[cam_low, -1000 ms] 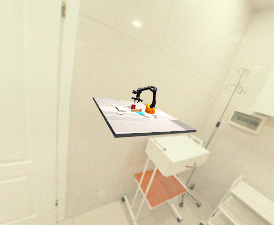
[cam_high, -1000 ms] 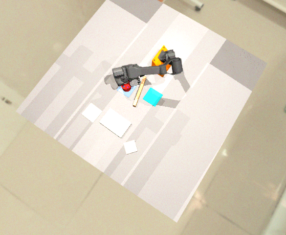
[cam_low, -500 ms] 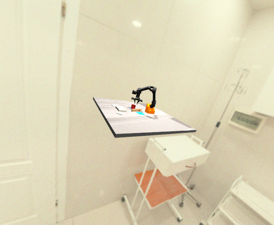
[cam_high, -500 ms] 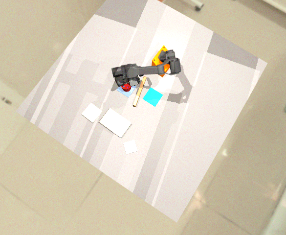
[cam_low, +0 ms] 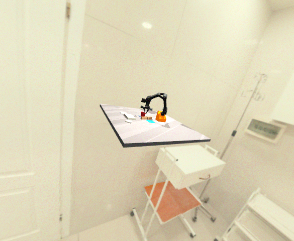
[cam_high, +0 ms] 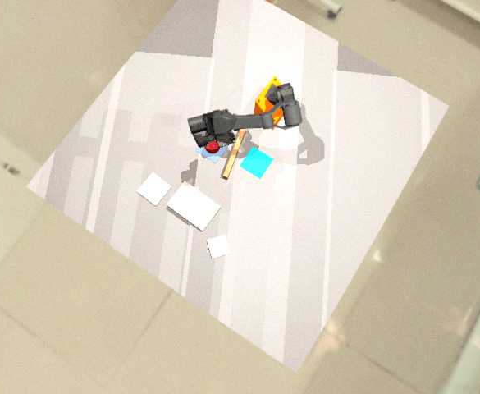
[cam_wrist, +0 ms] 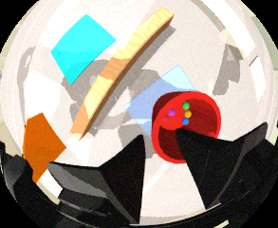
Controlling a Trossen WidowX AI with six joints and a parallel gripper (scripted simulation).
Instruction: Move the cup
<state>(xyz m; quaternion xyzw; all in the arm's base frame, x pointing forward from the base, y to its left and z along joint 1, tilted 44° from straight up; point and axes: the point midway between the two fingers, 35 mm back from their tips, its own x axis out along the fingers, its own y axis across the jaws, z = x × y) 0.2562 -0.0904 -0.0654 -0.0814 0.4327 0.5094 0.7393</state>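
Right now the red cup is 2 cm ahead of my gripper tip, 2 cm to the right of it and 3 cm below it. Also, from my gripper tip: pale blue pad: 2 cm ahead, 2 cm to the right, 8 cm below; wooden bar: 1 cm ahead, 8 cm to the left, 6 cm below; cyan pad: 1 cm behind, 17 cm to the left, 8 cm below.
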